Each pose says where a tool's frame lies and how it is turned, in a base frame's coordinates. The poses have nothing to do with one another.
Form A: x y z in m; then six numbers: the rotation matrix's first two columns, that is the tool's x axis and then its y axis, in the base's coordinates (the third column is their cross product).
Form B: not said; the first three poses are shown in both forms.
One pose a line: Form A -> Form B
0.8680, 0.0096, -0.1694, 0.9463, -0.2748, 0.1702, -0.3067, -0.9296, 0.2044 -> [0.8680, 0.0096, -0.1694], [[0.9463, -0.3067, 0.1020], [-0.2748, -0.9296, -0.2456], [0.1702, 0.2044, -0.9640]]
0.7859, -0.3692, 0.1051, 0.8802, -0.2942, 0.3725, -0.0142, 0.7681, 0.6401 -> [0.7859, -0.3692, 0.1051], [[0.8802, -0.0142, -0.4744], [-0.2942, 0.7681, -0.5687], [0.3725, 0.6401, 0.6719]]
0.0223, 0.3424, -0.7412, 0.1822, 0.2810, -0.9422, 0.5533, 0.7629, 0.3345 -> [0.0223, 0.3424, -0.7412], [[0.1822, 0.5533, 0.8128], [0.2810, 0.7629, -0.5823], [-0.9422, 0.3345, -0.0165]]
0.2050, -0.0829, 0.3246, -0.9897, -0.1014, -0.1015, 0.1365, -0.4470, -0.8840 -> [0.2050, -0.0829, 0.3246], [[-0.9897, 0.1365, 0.0443], [-0.1014, -0.4470, -0.8887], [-0.1015, -0.8840, 0.4562]]
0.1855, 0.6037, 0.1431, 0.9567, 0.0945, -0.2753, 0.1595, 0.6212, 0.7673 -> [0.1855, 0.6037, 0.1431], [[0.9567, 0.1595, 0.2435], [0.0945, 0.6212, -0.7780], [-0.2753, 0.7673, 0.5792]]
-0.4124, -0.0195, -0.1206, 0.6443, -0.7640, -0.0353, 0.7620, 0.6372, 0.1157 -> [-0.4124, -0.0195, -0.1206], [[0.6443, 0.7620, -0.0659], [-0.7640, 0.6372, -0.1014], [-0.0353, 0.1157, 0.9927]]
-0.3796, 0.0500, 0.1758, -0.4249, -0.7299, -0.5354, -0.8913, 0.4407, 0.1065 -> [-0.3796, 0.0500, 0.1758], [[-0.4249, -0.8913, 0.1582], [-0.7299, 0.4407, 0.5225], [-0.5354, 0.1065, -0.8378]]
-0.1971, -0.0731, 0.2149, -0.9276, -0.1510, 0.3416, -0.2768, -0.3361, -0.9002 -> [-0.1971, -0.0731, 0.2149], [[-0.9276, -0.2768, 0.2507], [-0.1510, -0.3361, -0.9296], [0.3416, -0.9002, 0.2700]]
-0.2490, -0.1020, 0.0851, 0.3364, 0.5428, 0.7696, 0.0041, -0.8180, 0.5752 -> [-0.2490, -0.1020, 0.0851], [[0.3364, 0.0041, 0.9418], [0.5428, -0.8180, -0.1903], [0.7696, 0.5752, -0.2774]]
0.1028, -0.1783, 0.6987, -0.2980, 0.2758, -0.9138, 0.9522, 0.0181, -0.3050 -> [0.1028, -0.1783, 0.6987], [[-0.2980, 0.9522, -0.0676], [0.2758, 0.0181, -0.9610], [-0.9138, -0.3050, -0.2680]]
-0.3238, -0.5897, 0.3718, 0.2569, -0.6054, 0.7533, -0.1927, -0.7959, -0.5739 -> [-0.3238, -0.5897, 0.3718], [[0.2569, -0.1927, 0.9470], [-0.6054, -0.7959, 0.0023], [0.7533, -0.5739, -0.3211]]
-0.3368, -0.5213, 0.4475, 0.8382, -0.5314, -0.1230, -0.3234, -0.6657, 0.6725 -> [-0.3368, -0.5213, 0.4475], [[0.8382, -0.3234, -0.4392], [-0.5314, -0.6657, -0.5239], [-0.1230, 0.6725, -0.7298]]
